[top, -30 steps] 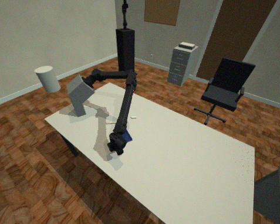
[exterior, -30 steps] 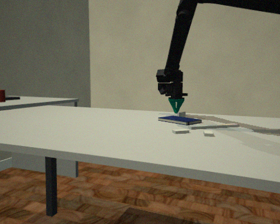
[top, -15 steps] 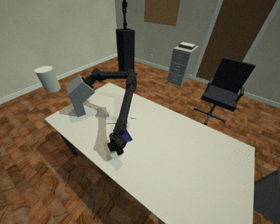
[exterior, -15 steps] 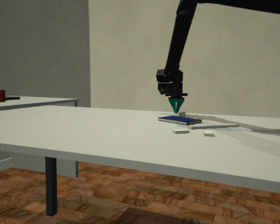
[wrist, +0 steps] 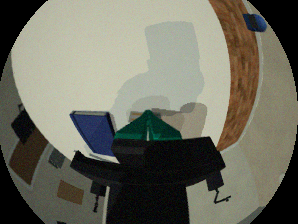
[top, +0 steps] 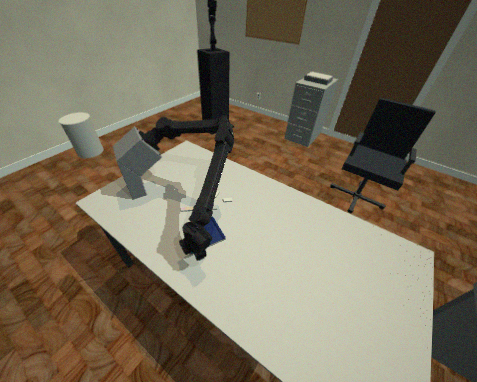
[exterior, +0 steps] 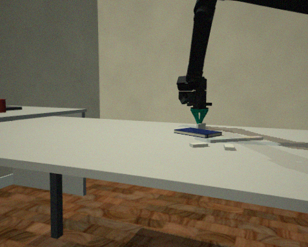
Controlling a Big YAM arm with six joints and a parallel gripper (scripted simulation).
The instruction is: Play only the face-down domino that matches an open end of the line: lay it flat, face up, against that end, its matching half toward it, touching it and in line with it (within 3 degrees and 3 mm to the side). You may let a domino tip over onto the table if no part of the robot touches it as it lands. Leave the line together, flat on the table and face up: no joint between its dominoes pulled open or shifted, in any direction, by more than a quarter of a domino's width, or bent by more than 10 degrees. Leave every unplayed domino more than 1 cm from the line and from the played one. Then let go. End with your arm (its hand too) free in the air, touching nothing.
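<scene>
Now: hand 1 cm past the white domino, 1 cm to the right of it and 1 cm above it. The rest, counted from my hand: book 7 cm behind, 13 cm to the left, 2 cm below.
</scene>
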